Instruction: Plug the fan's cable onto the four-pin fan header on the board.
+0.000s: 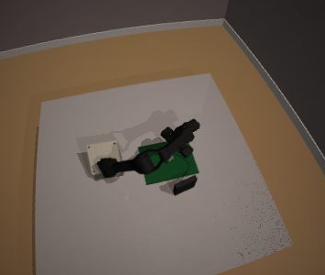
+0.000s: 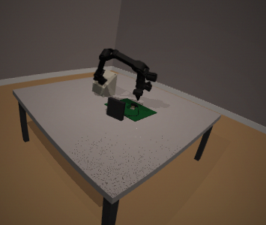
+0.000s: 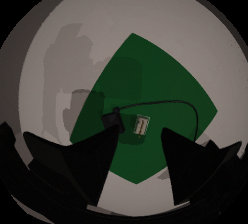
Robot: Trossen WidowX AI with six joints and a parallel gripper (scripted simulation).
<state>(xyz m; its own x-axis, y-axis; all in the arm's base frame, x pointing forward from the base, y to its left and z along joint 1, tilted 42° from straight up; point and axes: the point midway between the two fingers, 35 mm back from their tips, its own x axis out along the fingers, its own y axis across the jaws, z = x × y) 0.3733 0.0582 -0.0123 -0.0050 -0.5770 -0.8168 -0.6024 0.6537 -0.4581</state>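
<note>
The black plug is 7 cm below my gripper tip, 5 cm behind it and 2 cm to the left of it. Also, from my gripper tip: green board (10 cm below, 4 cm behind, 2 cm to the right).
</note>
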